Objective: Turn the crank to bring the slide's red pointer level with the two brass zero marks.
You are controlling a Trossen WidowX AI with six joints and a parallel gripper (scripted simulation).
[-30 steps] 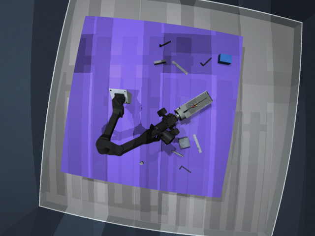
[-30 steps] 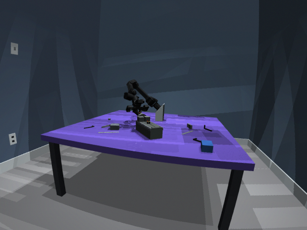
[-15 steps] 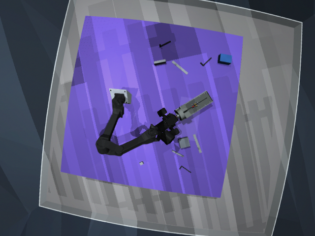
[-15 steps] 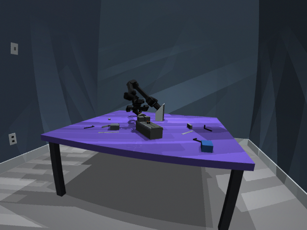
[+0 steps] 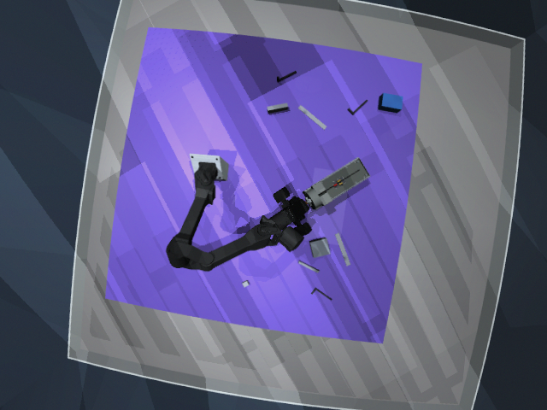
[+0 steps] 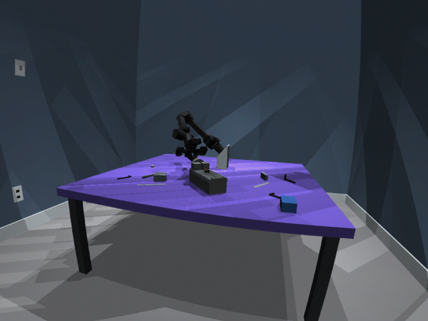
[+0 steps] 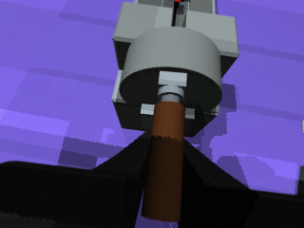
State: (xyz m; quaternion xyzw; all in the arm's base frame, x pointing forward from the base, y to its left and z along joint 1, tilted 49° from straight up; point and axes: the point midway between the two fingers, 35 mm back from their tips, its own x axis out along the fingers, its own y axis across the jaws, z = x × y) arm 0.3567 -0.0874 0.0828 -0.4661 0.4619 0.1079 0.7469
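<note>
Right now my gripper tip is 10 mm past the brown crank handle, 10 mm to the left of it and 30 mm below it. From my gripper tip the other things lie so: dark L-shaped key 110 mm ahead, 380 mm to the right, 90 mm below; then red pointer 120 mm ahead, 80 mm to the left, 10 mm below; then grey block 90 mm ahead, 180 mm to the right, 80 mm below.
</note>
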